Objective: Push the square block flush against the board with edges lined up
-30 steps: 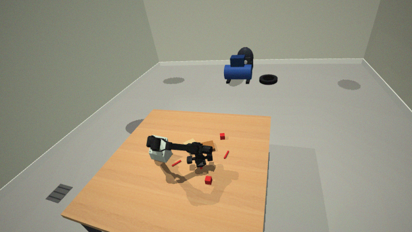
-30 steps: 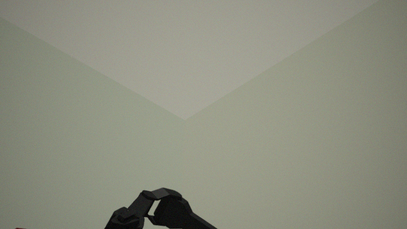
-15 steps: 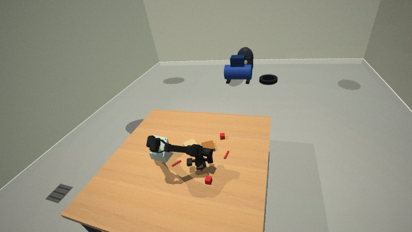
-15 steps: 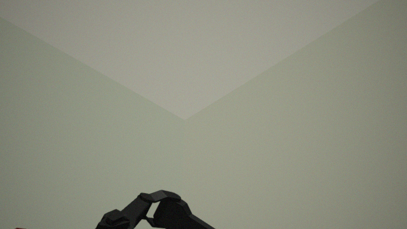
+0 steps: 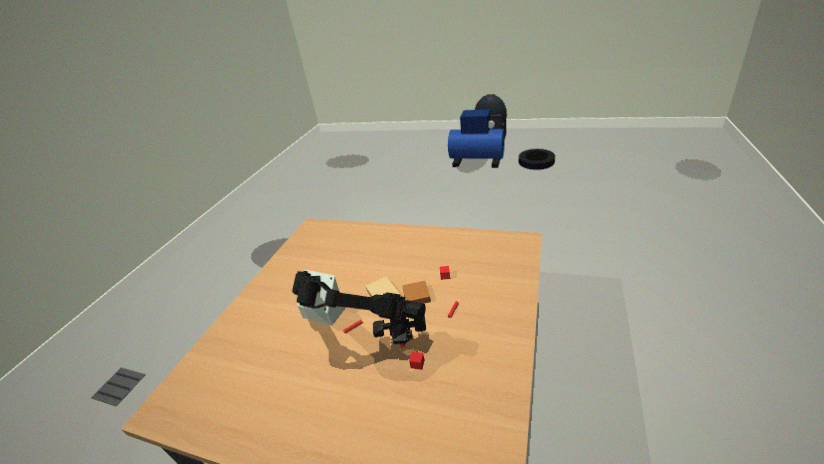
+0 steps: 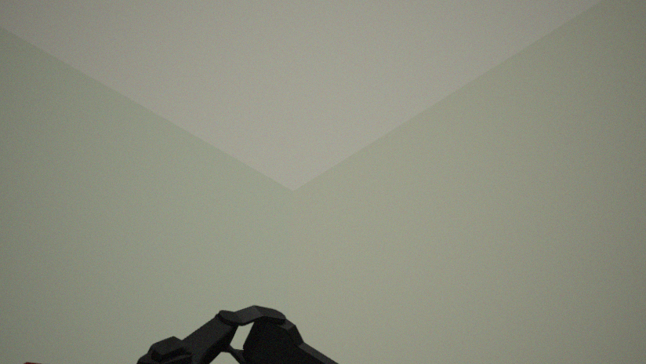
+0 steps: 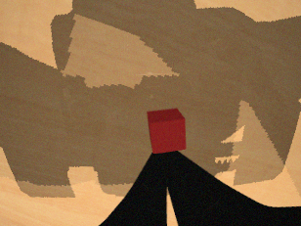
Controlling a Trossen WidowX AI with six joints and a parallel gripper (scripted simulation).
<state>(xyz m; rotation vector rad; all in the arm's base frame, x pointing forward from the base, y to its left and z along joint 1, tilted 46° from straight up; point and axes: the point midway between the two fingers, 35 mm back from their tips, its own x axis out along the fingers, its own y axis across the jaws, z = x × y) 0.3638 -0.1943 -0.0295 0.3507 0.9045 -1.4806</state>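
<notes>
Right now the brown square block is 240 mm to the left of my gripper tip, 10 mm behind it and 10 mm above it. From my gripper tip the other things lie so: tiny red piece 20 mm to the right; pale board 220 mm to the left, 150 mm behind, 10 mm above.
</notes>
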